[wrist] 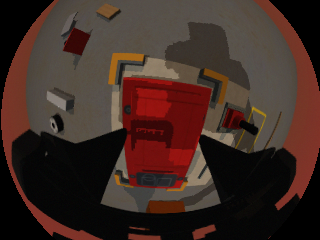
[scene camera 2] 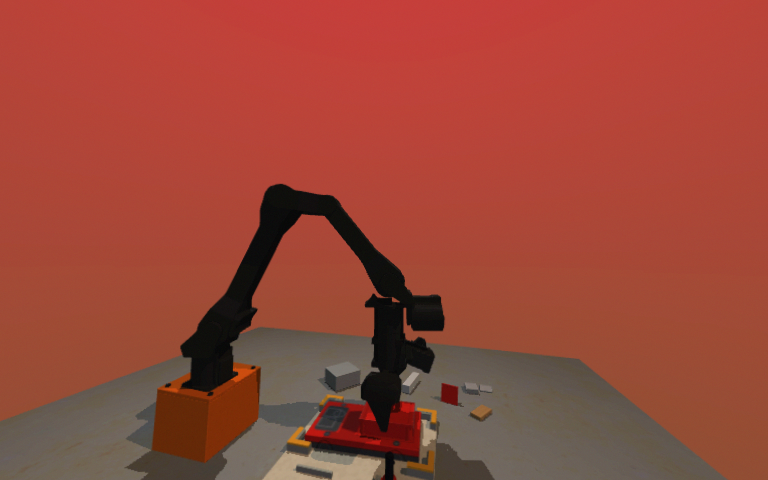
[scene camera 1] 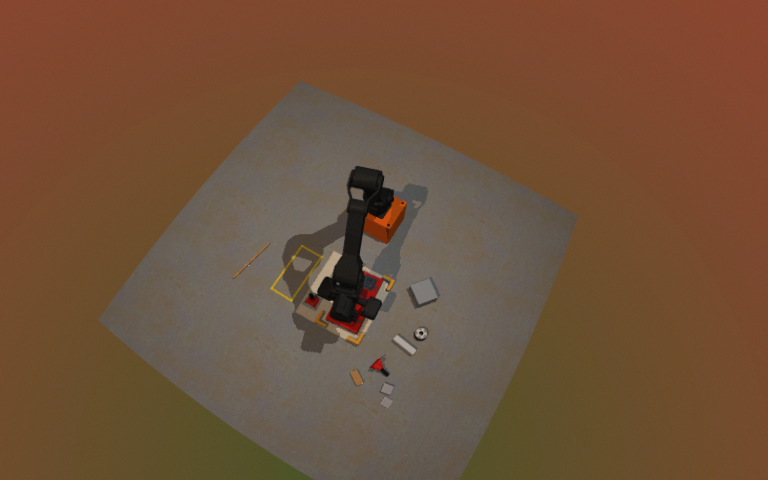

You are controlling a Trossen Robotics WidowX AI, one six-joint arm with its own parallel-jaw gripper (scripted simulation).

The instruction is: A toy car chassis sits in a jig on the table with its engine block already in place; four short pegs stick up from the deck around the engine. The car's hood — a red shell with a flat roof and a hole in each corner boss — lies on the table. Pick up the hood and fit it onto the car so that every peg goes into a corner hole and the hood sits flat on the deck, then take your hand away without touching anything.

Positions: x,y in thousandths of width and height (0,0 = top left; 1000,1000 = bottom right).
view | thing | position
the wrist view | my gripper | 514,565
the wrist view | red hood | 517,523
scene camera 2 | my gripper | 506,866
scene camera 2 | red hood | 523,882
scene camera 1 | my gripper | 455,641
